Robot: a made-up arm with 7 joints.
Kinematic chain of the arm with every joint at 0, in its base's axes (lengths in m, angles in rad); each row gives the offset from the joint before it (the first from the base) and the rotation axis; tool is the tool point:
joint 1: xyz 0 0 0.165 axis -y
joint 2: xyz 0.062 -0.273 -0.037 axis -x
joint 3: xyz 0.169 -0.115 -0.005 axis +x
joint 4: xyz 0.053 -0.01 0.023 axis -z
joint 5: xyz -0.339 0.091 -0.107 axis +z
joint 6: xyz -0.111 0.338 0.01 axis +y
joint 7: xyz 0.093 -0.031 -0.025 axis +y
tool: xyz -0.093 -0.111 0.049
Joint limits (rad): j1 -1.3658..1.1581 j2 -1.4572..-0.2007 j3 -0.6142..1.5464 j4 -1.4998..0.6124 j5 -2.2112..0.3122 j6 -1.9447..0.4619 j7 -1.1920..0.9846
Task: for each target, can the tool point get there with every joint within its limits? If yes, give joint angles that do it. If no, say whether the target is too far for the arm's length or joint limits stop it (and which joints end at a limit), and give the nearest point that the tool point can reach.
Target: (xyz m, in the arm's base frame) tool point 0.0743 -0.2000 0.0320
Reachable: yes | joints -0.4825 -0.9103 0.0725 -0.2043 -1.7553 -1.1825 -0.3765
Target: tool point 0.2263 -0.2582 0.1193
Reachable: yes | joints -0.6124 -1.1489 0.2607 0.3688 -1.4201 -0.0557 0.3679
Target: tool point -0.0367 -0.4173 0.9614
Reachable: no: joint limits stop it (at a limit: joint 2, joint 4, joint 6, joint 7) | nearest point -0.0228 -0.4059 0.6590 | short by 0.303 m
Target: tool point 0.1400 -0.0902 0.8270
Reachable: no: joint limits stop it (at a limit: joint 2, joint 4, joint 6, joint 7) | nearest point 0.0942 -0.1776 0.6106 | short by 0.238 m
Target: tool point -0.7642 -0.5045 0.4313
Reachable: no: joint limits stop it (at a limit: joint 1, joint 5, joint 6, joint 7) | nearest point -0.5689 -0.4491 0.2634 | short by 0.263 m
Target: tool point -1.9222 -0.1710 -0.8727
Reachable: no: too far | nearest point -0.6596 -0.2487 -0.1911 | short by 1.437 m
